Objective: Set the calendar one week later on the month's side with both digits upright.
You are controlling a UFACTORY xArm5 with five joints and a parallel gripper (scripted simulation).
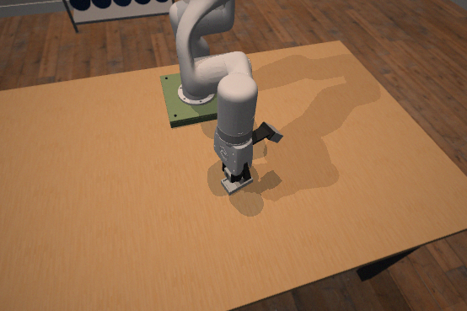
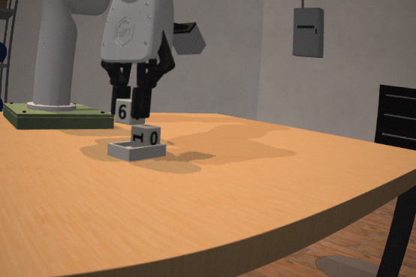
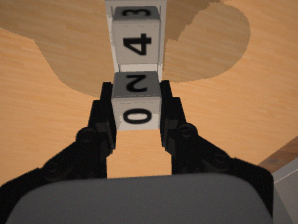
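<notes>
Now: hand 10 mm above the digit cube. The rest, counted from my hand: tray 70 mm below, 20 mm to the left.
</notes>
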